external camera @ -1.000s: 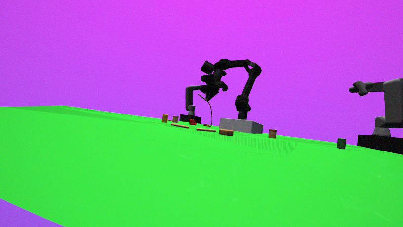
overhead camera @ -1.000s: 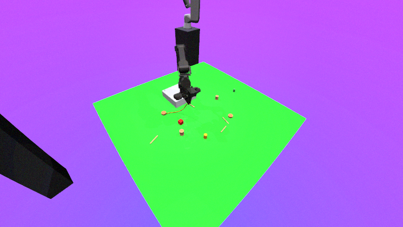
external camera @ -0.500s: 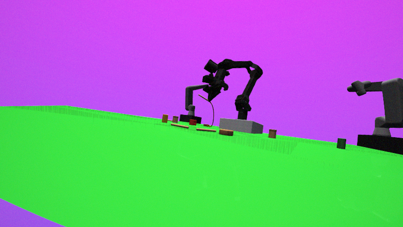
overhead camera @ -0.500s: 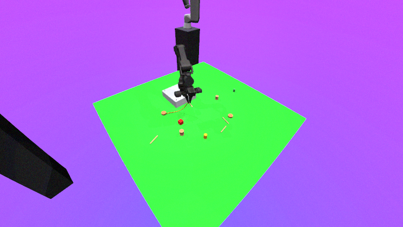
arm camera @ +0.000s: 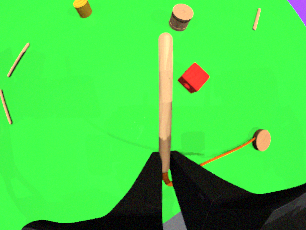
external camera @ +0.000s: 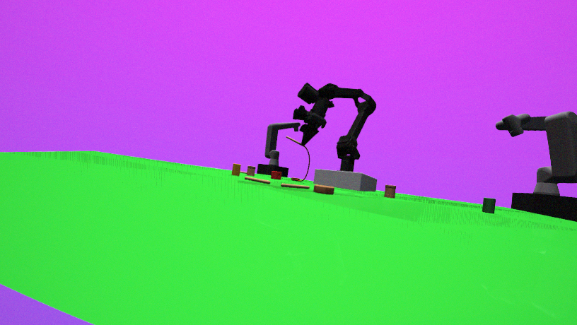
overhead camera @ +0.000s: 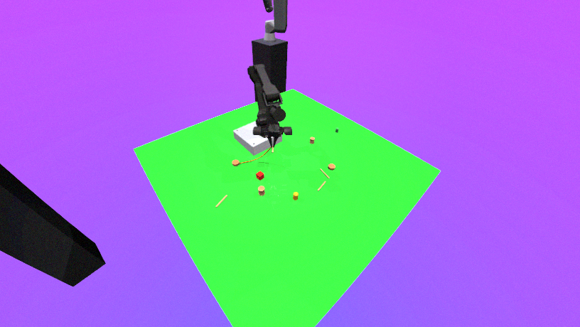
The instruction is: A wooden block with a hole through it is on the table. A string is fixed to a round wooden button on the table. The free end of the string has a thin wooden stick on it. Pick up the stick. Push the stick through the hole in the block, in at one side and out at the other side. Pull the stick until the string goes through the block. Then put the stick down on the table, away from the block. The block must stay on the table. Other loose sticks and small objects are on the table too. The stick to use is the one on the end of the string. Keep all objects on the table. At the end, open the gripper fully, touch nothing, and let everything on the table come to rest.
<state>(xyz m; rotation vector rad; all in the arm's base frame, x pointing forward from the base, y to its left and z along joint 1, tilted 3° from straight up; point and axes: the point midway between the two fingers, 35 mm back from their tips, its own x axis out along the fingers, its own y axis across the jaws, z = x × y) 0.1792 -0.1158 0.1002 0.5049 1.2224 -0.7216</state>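
Right now my gripper tip is 100 mm to the left of the red block and 130 mm above it. From my gripper tip the other things lie so: round wooden button: 170 mm behind, 120 mm to the right, 130 mm below; thin wooden stick: 10 mm ahead, 10 mm to the right, 10 mm above; tan cylinder: 80 mm ahead, 170 mm to the right, 120 mm below.
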